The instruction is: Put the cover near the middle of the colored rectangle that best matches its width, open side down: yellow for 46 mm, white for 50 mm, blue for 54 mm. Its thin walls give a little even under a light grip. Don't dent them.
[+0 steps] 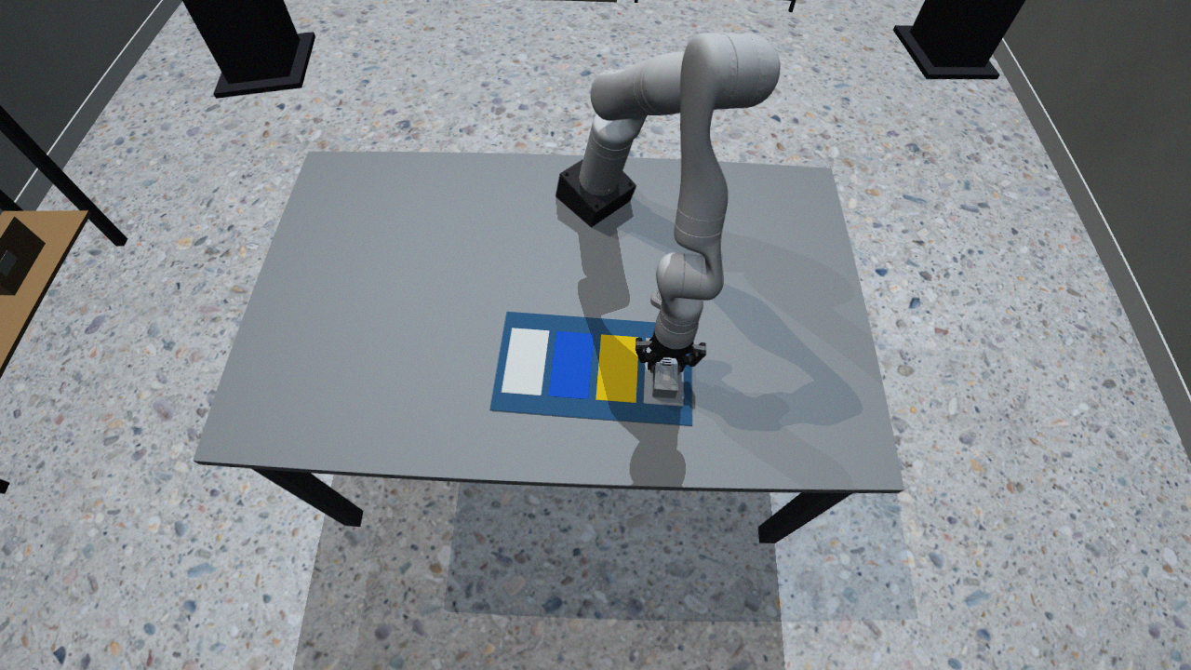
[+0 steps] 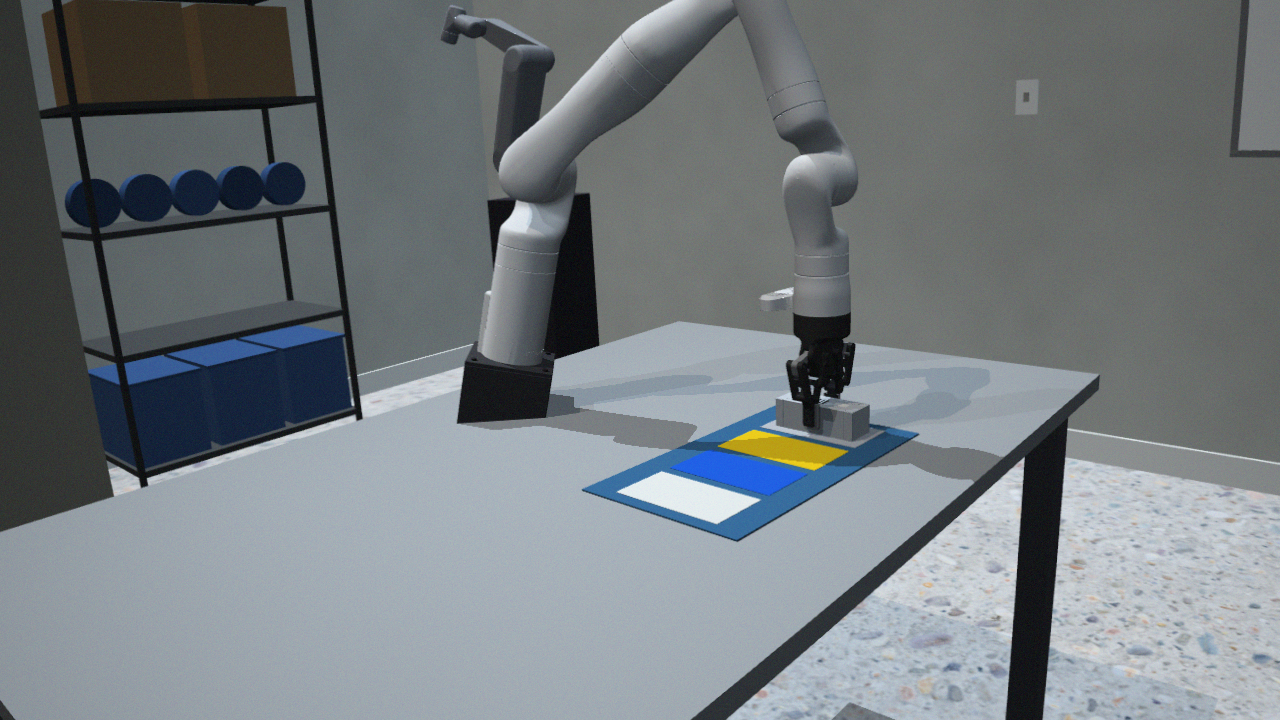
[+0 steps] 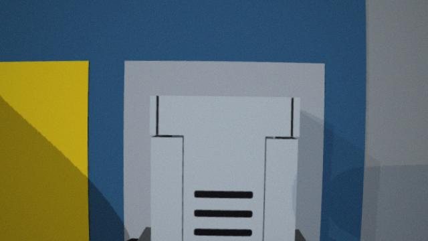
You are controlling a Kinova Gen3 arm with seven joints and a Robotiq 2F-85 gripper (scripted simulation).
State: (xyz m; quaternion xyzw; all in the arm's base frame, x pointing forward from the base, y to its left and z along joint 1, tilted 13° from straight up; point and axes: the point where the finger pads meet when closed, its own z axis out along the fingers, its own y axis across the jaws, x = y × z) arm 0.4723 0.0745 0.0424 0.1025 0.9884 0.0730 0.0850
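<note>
Right now my hand is 1 cm above the cover. Round my hand: pale grey rectangle: 2 cm below; dark blue mat: 1 cm ahead, 15 cm to the right, 2 cm below; yellow rectangle: 2 cm behind, 9 cm to the right, 2 cm below.
</note>
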